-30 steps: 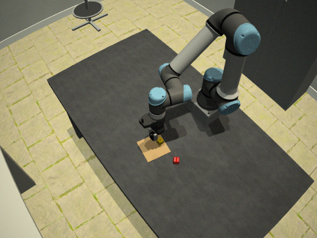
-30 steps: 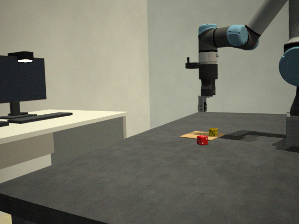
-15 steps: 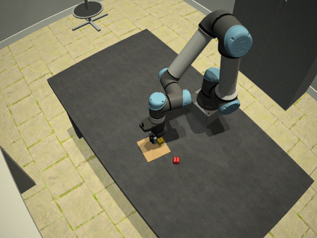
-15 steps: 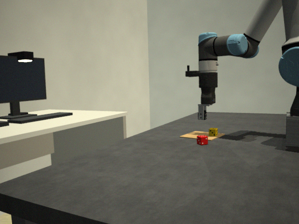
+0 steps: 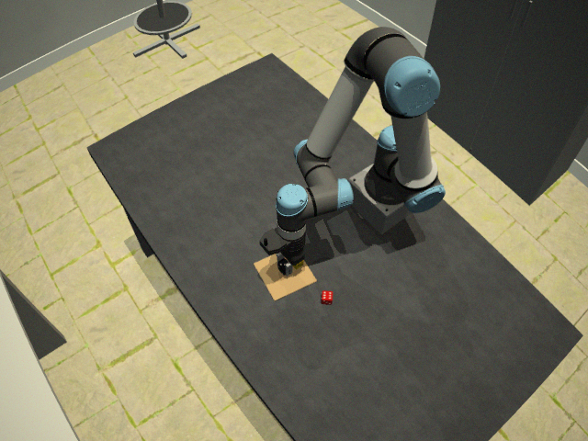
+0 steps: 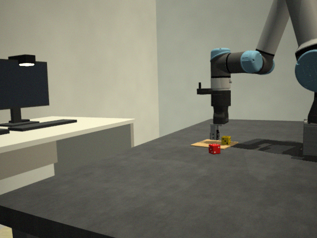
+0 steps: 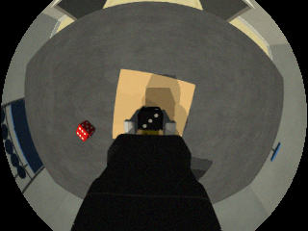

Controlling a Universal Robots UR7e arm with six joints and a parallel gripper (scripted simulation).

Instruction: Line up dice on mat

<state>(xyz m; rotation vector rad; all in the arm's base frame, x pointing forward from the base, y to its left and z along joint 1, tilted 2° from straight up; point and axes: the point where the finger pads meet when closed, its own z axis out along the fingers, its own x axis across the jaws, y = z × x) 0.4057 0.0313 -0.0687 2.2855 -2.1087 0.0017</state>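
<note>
Now: the tan mat 40 mm below my hand. From my hand the other things lie so: black die right at my hand; yellow die 40 mm behind, 20 mm below; red die 50 mm behind, 140 mm to the left, 20 mm below.
</note>
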